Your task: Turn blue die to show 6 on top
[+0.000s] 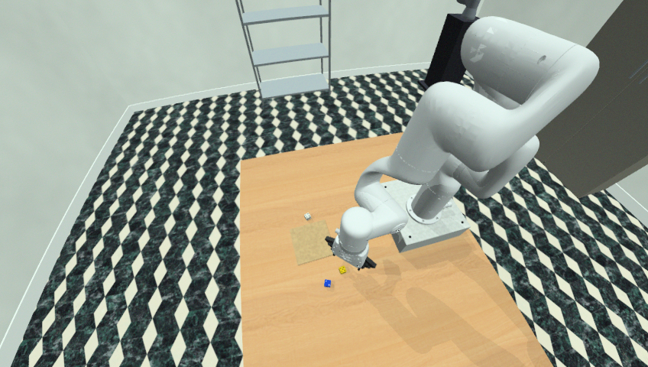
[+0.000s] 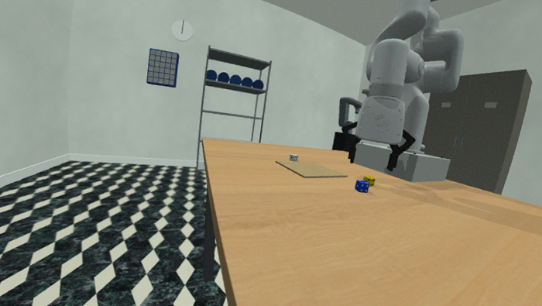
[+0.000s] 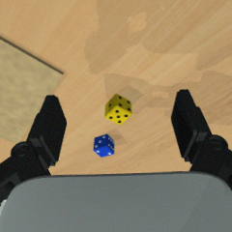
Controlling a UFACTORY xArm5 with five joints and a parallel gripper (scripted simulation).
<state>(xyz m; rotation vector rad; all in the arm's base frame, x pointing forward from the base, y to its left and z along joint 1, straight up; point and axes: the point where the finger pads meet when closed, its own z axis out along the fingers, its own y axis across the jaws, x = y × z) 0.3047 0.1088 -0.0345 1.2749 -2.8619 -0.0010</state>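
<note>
Right now my hand is 2 cm short of the yellow die, 2 cm to the right of it and 4 cm above it. Round my hand: tan mat (11 cm ahead, 10 cm to the right, 5 cm below); then blue die (8 cm ahead, 6 cm to the left, 4 cm below); then white die (11 cm ahead, 20 cm to the right, 4 cm below).
</note>
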